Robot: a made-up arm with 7 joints.
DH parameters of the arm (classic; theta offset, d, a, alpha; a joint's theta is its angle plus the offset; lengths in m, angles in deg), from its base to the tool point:
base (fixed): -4.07 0 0 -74.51
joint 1: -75.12 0.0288 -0.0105 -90
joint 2: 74 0 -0.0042 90
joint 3: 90 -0.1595 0.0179 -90
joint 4: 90 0.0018 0.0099 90
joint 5: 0 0.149 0 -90
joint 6: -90 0 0.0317 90
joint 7: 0 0 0 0
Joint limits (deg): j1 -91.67..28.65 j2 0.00..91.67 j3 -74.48..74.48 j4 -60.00..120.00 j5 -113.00..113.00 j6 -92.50..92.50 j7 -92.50..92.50
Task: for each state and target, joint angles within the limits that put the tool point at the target. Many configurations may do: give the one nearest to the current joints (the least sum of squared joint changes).
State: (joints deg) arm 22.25 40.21 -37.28 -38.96 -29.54 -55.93 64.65
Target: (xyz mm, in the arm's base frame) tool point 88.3 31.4 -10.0
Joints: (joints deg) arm -15.25 43.62 -12.08 -60.00 -24.02 -65.42 64.65
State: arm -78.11 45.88 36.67 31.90 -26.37 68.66 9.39
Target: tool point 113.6 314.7 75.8
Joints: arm -63.08 70.47 69.94 35.52 -18.93 66.34 9.39
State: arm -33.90 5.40 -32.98 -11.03 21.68 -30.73 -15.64
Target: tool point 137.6 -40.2 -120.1
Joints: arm -11.96 19.15 -32.67 -22.84 21.15 -36.12 -15.64
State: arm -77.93 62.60 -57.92 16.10 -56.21 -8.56 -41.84
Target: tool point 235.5 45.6 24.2
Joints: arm -75.60 78.06 -54.45 -13.98 -55.14 -13.87 -41.84
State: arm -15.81 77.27 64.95 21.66 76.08 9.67 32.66
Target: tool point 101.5 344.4 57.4
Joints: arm -27.99 81.00 52.25 54.59 75.29 5.16 32.66
